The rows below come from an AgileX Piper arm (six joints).
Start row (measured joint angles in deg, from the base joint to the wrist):
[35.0 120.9 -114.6 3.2 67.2 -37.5]
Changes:
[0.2 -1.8 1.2 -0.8 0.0 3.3]
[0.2 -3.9 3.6 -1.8 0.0 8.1]
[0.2 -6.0 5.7 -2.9 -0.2 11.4]
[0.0 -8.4 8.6 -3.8 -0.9 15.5]
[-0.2 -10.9 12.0 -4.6 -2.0 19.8]
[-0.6 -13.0 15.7 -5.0 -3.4 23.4]
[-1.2 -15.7 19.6 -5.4 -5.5 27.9]
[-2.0 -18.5 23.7 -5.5 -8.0 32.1]
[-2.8 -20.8 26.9 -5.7 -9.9 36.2]
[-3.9 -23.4 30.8 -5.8 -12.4 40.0]
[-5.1 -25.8 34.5 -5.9 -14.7 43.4]
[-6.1 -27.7 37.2 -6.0 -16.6 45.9]
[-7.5 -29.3 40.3 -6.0 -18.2 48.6]
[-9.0 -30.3 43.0 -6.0 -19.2 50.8]
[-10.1 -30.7 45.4 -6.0 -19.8 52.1]
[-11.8 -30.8 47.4 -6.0 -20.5 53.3]
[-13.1 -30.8 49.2 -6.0 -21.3 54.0]
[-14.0 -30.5 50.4 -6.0 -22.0 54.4]
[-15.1 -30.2 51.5 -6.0 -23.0 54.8]
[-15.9 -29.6 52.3 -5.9 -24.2 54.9]
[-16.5 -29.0 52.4 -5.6 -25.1 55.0]
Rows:
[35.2 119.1 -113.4 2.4 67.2 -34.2]
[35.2 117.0 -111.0 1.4 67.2 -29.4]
[35.2 114.9 -108.9 0.3 67.0 -26.1]
[35.0 112.5 -106.0 -0.6 66.3 -22.0]
[34.8 110.0 -102.6 -1.4 65.2 -17.7]
[34.4 107.9 -98.9 -1.8 63.8 -14.1]
[33.8 105.2 -95.0 -2.2 61.7 -9.6]
[33.0 102.4 -90.9 -2.3 59.2 -5.4]
[32.2 100.1 -87.7 -2.5 57.3 -1.3]
[31.1 97.5 -83.8 -2.6 54.8 2.5]
[29.9 95.1 -80.1 -2.7 52.5 5.9]
[28.9 93.2 -77.4 -2.8 50.6 8.4]
[27.5 91.6 -74.3 -2.8 49.0 11.1]
[26.0 90.6 -71.6 -2.8 48.0 13.3]
[24.9 90.2 -69.2 -2.8 47.4 14.6]
[23.2 90.1 -67.2 -2.8 46.7 15.8]
[21.9 90.1 -65.4 -2.8 45.9 16.5]
[21.0 90.4 -64.2 -2.8 45.2 16.9]
[19.9 90.7 -63.1 -2.8 44.2 17.3]
[19.1 91.3 -62.3 -2.7 43.0 17.4]
[18.5 91.9 -62.2 -2.4 42.1 17.5]

